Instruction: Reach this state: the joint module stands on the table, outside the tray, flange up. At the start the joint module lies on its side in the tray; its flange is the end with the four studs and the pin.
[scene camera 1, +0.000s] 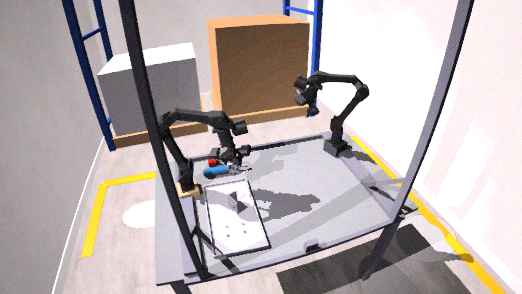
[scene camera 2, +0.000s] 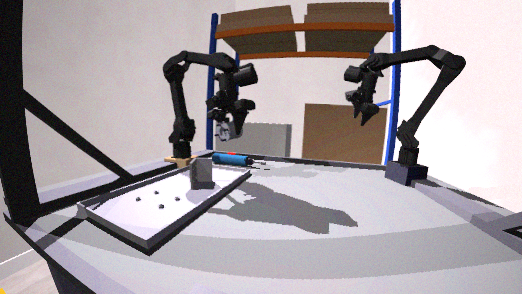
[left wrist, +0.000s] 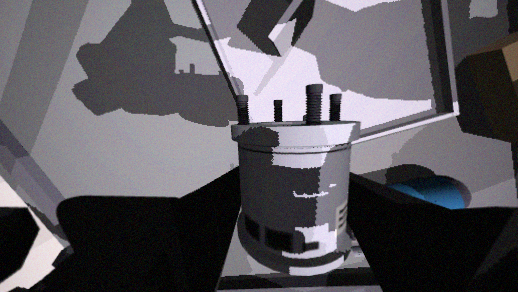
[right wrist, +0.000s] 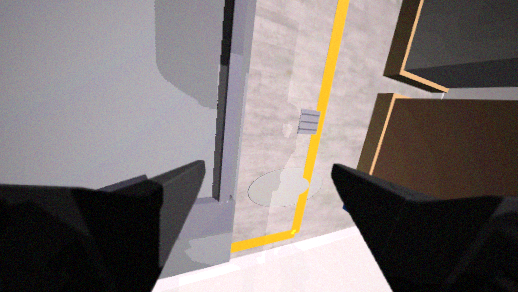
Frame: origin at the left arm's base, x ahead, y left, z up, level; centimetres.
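Seen in the pictures: left gripper, between the fingertips: (scene camera 1: 234, 166) (scene camera 2: 231, 136) (left wrist: 286, 172); right gripper, between the fingertips: (scene camera 1: 302, 111) (scene camera 2: 357, 121) (right wrist: 269, 167); left arm's base, origin of its link: (scene camera 1: 187, 187) (scene camera 2: 181, 156); right arm's base, origin of its link: (scene camera 1: 336, 141) (scene camera 2: 407, 163).
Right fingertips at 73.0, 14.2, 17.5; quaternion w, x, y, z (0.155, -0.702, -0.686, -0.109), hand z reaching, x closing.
Note:
Pixels of each thing's top centre, then the offset from my right fingertips to it, as dx, dy, dz. "*": a spot on its surface instead.
- joint module, a spot on its surface: (left wrist: 295, 188) * -51.0, -22.1, -3.0
- shallow tray, centre of its top: (scene camera 2: 184, 182) (scene camera 1: 231, 212) -57.9, -36.9, -19.1
- grey block, centre of its top: (scene camera 2: 200, 160) (scene camera 1: 235, 196) -54.4, -34.0, -13.3
- red tool, a spot on its surface: (scene camera 2: 229, 158) * -54.0, -9.1, -17.8
The joint module (left wrist: 295, 188) is a grey cylinder with a flange bearing dark studs. My left gripper (scene camera 2: 230, 126) is shut on its body and holds it in the air above the far end of the table, beyond the tray's far end. In scene camera 2 the module (scene camera 2: 224, 132) hangs tilted, flange pointing down and toward the camera. In scene camera 1 it shows at the gripper (scene camera 1: 232, 168). My right gripper (scene camera 2: 363, 115) is open and empty, high above the table's far right; its view shows only floor between the fingers (right wrist: 267, 188).
A shallow tray (scene camera 2: 163, 200) with a grey block (scene camera 2: 200, 172) and several small screws (scene camera 2: 157, 199) lies at the table's left. A blue and red tool (scene camera 2: 229, 158) lies on the table beyond the tray, below the left gripper.

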